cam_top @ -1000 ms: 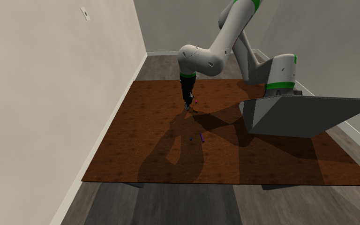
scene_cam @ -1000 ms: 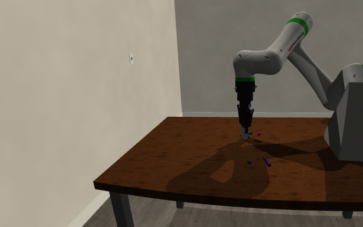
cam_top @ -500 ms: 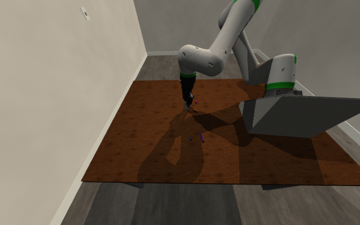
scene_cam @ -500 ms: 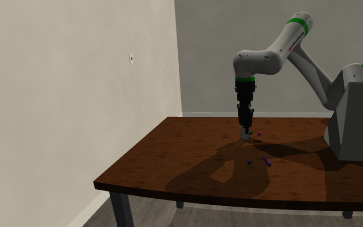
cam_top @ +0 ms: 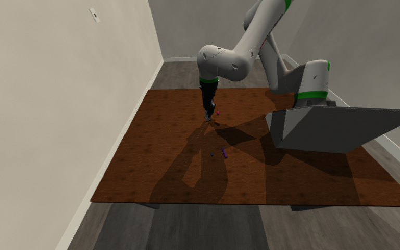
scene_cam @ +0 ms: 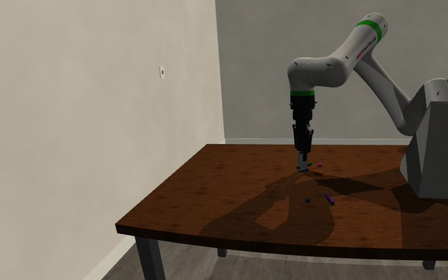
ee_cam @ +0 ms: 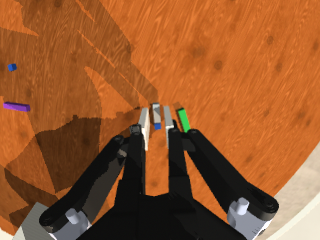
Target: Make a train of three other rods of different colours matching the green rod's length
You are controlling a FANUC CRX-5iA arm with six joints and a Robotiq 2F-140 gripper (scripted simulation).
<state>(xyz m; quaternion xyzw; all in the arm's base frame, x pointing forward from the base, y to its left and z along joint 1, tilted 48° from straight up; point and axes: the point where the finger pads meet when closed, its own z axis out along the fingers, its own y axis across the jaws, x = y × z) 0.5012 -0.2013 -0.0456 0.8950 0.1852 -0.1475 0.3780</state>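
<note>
The grey rod lies 5 cm below my hand. From my hand the other things lie so: green rod (1 cm behind, 6 cm to the right, 5 cm below); then orange rod (6 cm behind, 3 cm to the left, 5 cm below); then magenta rod (8 cm behind, 7 cm to the right, 5 cm below).
</note>
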